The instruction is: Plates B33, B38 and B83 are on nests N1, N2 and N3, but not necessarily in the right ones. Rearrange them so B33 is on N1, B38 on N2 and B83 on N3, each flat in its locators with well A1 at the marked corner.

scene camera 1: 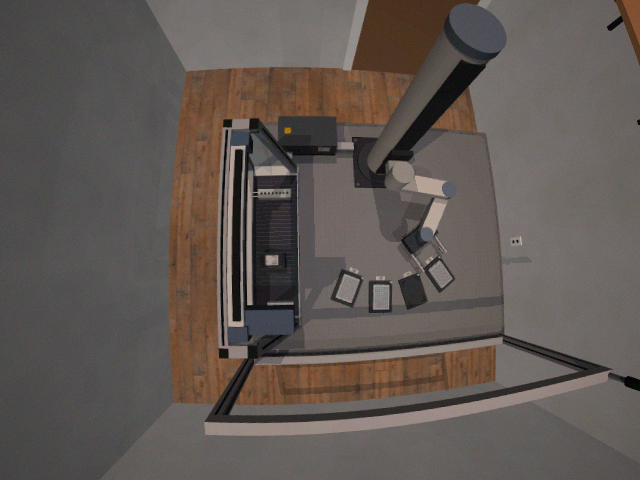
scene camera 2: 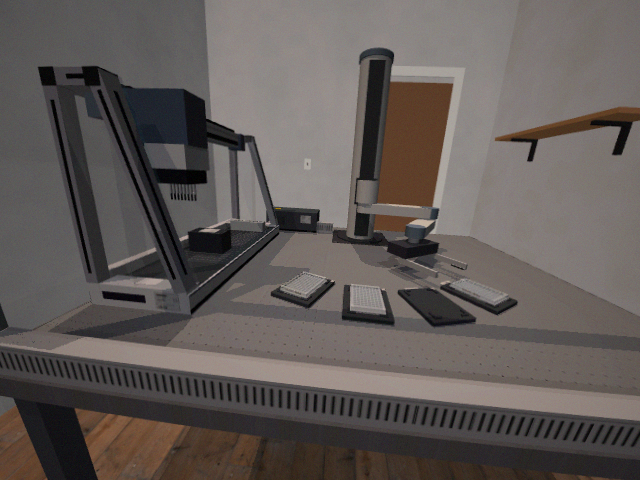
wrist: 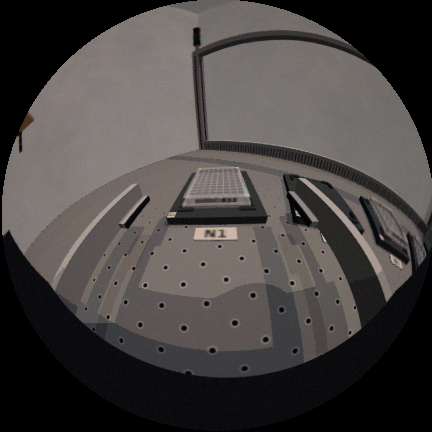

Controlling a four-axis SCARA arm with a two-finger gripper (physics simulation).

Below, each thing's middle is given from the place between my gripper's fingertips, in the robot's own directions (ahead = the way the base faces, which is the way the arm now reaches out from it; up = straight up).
My gripper is now 7 cm short of the nest N1 [wrist: 230, 215], 5 cm to the right of it and 5 cm above it. The rest, counted from my hand: dark control box [scene camera 1: 308, 132] (68 cm behind, 66 cm to the right, 1 cm above); out nest [scene camera 2: 423, 301] (15 cm ahead, 11 cm to the right, 5 cm below); pipetting machine deck [scene camera 1: 276, 227] (18 cm behind, 82 cm to the right, 3 cm below).
